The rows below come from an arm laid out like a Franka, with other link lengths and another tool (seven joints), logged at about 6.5 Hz.
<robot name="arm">
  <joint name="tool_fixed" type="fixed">
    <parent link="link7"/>
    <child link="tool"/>
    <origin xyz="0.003 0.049 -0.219" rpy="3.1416 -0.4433 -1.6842"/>
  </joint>
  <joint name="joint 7" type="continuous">
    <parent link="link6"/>
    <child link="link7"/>
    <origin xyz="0.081 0 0"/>
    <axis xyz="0 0 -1"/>
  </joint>
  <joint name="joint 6" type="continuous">
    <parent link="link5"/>
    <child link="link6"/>
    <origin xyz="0 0 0"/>
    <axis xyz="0 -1 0"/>
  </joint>
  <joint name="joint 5" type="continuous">
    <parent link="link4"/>
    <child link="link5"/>
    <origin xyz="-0.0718 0 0.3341"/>
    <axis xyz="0 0 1"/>
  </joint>
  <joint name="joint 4" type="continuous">
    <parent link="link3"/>
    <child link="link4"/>
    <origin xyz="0.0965 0 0"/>
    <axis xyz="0 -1 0"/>
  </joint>
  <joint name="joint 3" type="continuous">
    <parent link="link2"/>
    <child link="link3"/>
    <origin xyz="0 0 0.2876"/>
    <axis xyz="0 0 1"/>
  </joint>
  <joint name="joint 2" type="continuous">
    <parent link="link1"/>
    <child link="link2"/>
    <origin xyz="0 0 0"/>
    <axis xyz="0 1 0"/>
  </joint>
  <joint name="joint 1" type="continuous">
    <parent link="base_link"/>
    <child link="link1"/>
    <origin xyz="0 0 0.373"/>
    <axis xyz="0 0 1"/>
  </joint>
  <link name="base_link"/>
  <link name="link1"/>
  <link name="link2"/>
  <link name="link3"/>
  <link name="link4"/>
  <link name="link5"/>
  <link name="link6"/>
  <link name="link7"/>
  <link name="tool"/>
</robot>
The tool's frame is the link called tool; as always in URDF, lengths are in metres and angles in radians. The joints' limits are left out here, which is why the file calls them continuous.
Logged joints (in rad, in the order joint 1, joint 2, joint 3, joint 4, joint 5, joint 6, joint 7), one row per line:
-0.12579 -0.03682 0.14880 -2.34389 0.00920 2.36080 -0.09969
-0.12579 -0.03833 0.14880 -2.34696 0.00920 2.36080 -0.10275
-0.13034 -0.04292 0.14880 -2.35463 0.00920 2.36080 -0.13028
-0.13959 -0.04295 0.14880 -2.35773 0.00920 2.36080 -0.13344
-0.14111 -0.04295 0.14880 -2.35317 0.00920 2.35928 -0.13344
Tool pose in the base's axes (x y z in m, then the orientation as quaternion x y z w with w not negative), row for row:
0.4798 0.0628 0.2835 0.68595 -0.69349 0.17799 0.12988
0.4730 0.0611 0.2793 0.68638 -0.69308 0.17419 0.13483
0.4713 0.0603 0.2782 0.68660 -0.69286 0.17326 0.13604
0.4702 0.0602 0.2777 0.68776 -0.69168 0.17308 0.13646
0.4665 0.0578 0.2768 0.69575 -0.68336 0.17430 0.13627
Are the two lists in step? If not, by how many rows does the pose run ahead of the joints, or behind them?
The pose runs 2 rows behind the joints: the pose in row i belongs to the joints in row i - 2.
